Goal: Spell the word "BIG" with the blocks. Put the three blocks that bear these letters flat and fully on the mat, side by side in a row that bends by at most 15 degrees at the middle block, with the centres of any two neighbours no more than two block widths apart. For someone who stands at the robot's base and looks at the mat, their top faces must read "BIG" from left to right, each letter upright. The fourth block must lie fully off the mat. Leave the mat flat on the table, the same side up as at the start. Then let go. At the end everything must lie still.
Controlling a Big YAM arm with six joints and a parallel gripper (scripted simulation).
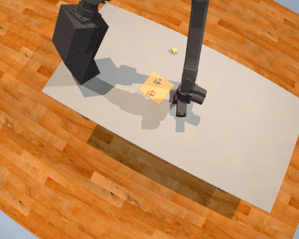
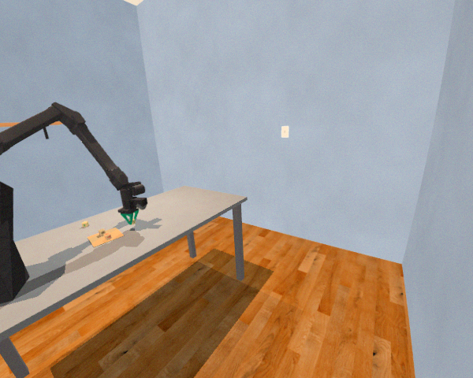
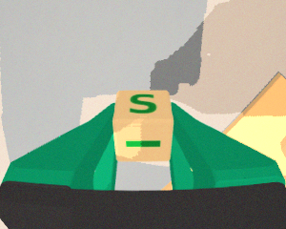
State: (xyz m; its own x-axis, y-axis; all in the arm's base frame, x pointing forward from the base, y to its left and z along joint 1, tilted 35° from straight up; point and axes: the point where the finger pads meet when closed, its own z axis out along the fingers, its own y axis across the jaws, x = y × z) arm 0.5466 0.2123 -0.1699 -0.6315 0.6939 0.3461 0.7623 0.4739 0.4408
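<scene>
Now: the mat 14 cm behind my hand, 3 cm below it and 1 cm to the right of it. Round my hand: block (24 cm to the left, 22 cm behind, 2 cm below).
</scene>
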